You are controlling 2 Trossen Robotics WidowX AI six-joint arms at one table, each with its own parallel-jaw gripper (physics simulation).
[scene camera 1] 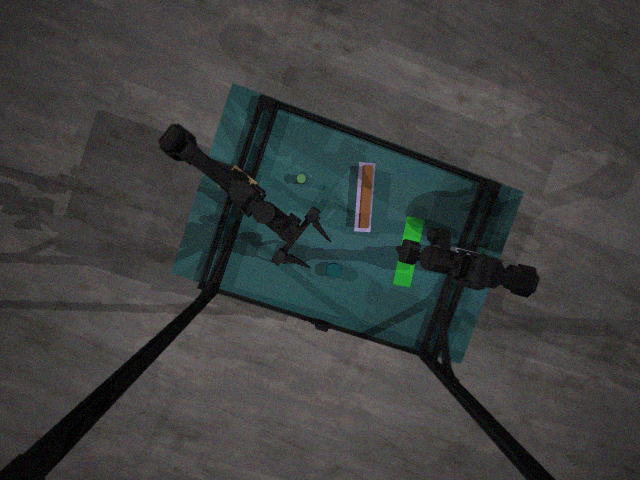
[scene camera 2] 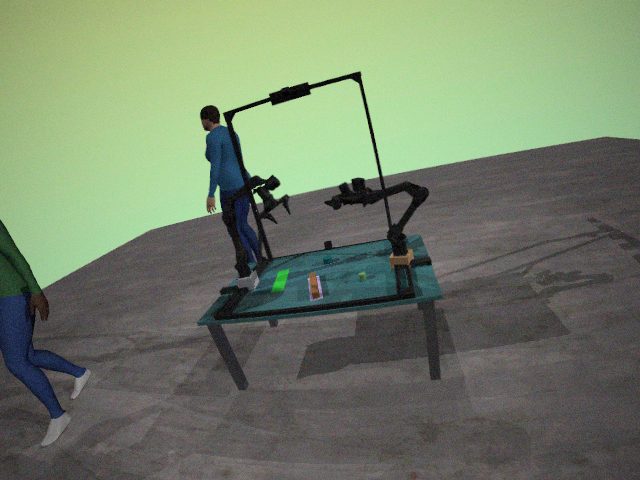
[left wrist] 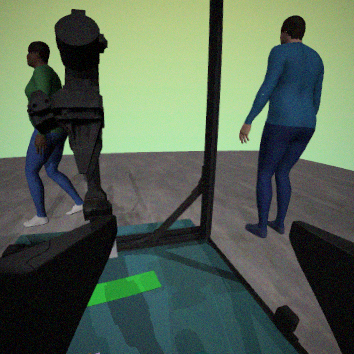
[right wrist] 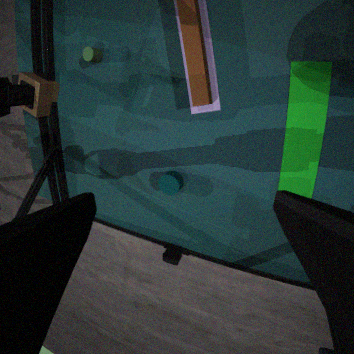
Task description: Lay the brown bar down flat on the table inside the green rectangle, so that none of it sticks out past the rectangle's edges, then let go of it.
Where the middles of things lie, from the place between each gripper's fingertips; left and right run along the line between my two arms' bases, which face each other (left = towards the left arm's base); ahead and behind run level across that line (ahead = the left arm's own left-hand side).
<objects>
My right gripper is now 13 cm to the left of the green rectangle [scene camera 1: 413, 228] and 36 cm above it. From my right hand the other things lie so: brown bar [right wrist: 191, 30] (14 cm ahead, 11 cm to the left, 34 cm below).
The brown bar is 23 cm ahead of my left hand, 13 cm to the right of it and 37 cm below it. From my left hand the other things lie so: green rectangle (9 cm ahead, 37 cm to the right, 39 cm below).
</objects>
